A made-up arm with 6 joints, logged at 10 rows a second.
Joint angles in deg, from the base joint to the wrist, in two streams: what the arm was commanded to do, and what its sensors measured. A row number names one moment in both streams.
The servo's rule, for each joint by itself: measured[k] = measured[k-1] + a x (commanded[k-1-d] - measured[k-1]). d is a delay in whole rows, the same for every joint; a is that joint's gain. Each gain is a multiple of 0.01, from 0.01 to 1. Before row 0 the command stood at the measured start. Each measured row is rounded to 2 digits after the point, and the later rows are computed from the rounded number. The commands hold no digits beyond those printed.
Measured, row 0: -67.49 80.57 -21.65 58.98 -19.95 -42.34
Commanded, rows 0 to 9: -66.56 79.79 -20.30 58.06 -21.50 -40.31; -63.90 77.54 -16.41 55.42 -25.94 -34.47; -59.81 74.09 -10.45 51.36 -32.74 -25.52; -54.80 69.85 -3.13 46.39 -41.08 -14.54; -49.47 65.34 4.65 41.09 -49.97 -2.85; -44.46 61.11 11.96 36.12 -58.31 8.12; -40.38 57.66 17.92 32.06 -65.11 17.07; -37.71 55.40 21.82 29.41 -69.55 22.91; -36.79 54.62 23.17 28.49 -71.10 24.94; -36.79 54.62 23.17 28.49 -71.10 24.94
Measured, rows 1 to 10: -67.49 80.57 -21.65 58.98 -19.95 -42.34; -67.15 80.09 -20.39 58.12 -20.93 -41.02; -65.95 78.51 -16.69 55.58 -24.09 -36.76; -63.68 75.77 -10.89 51.61 -29.54 -29.45; -60.39 72.10 -3.67 46.70 -36.81 -19.76; -56.35 67.91 4.07 41.43 -45.10 -8.77; -51.95 63.69 11.41 36.44 -53.42 2.21; -47.67 59.95 17.46 32.32 -60.78 11.87; -43.98 57.13 21.51 29.58 -66.31 19.05; -41.32 55.57 23.05 28.56 -69.33 22.88
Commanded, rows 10 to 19: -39.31 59.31 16.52 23.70 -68.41 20.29; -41.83 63.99 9.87 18.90 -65.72 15.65; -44.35 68.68 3.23 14.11 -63.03 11.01; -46.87 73.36 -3.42 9.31 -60.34 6.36; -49.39 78.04 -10.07 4.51 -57.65 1.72; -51.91 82.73 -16.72 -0.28 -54.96 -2.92; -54.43 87.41 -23.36 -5.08 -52.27 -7.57; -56.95 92.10 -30.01 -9.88 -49.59 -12.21; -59.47 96.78 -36.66 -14.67 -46.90 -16.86; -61.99 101.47 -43.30 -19.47 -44.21 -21.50
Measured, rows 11 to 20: -39.64 54.98 23.16 28.49 -70.45 24.22; -39.52 57.66 16.98 23.99 -69.16 21.67; -40.37 61.58 10.37 19.21 -66.99 17.76; -41.84 65.98 3.73 14.42 -64.50 13.37; -43.70 70.56 -2.92 9.62 -61.88 8.81; -45.81 75.20 -9.57 4.82 -59.22 4.20; -48.07 79.87 -16.22 0.03 -56.54 -0.43; -50.42 84.54 -22.86 -4.77 -53.85 -5.07; -52.84 89.23 -29.51 -9.57 -51.17 -9.71; -55.29 93.91 -36.16 -14.36 -48.48 -14.36
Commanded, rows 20 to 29: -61.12 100.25 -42.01 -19.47 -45.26 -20.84; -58.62 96.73 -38.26 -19.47 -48.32 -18.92; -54.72 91.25 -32.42 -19.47 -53.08 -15.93; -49.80 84.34 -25.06 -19.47 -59.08 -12.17; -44.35 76.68 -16.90 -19.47 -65.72 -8.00; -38.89 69.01 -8.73 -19.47 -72.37 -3.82; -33.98 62.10 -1.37 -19.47 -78.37 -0.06; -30.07 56.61 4.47 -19.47 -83.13 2.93; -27.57 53.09 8.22 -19.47 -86.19 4.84; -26.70 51.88 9.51 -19.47 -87.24 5.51
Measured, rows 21 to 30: -57.77 98.60 -42.80 -19.16 -45.79 -19.00; -59.01 99.62 -42.07 -19.45 -45.46 -20.20; -58.87 97.83 -38.53 -19.47 -47.26 -19.37; -57.33 93.75 -32.85 -19.47 -50.93 -17.13; -54.54 87.92 -25.61 -19.47 -56.06 -13.91; -50.77 80.95 -17.51 -19.47 -62.15 -10.07; -46.37 73.55 -9.34 -19.47 -68.59 -6.01; -41.79 66.45 -1.93 -19.47 -74.75 -2.14; -37.45 60.35 4.02 -19.47 -80.03 1.16; -33.79 55.85 7.93 -19.47 -83.91 3.55
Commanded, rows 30 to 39: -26.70 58.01 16.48 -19.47 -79.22 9.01; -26.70 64.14 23.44 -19.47 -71.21 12.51; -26.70 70.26 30.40 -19.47 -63.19 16.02; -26.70 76.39 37.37 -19.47 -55.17 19.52; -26.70 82.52 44.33 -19.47 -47.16 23.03; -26.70 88.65 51.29 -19.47 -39.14 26.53; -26.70 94.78 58.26 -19.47 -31.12 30.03; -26.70 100.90 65.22 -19.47 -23.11 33.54; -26.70 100.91 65.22 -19.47 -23.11 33.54; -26.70 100.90 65.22 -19.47 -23.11 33.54
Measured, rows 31 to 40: -31.17 53.39 9.40 -19.47 -86.01 4.82; -29.52 56.25 15.98 -19.47 -81.73 7.54; -28.48 61.14 22.92 -19.47 -75.10 10.77; -27.82 66.79 29.88 -19.47 -67.60 14.18; -27.41 72.74 36.85 -19.47 -59.77 17.65; -27.15 78.80 43.81 -19.47 -51.83 21.15; -26.98 84.91 50.77 -19.47 -43.84 24.65; -26.88 91.03 57.74 -19.47 -35.83 28.15; -26.81 97.15 64.70 -19.47 -27.82 31.65; -26.77 99.48 65.18 -19.47 -24.85 32.88
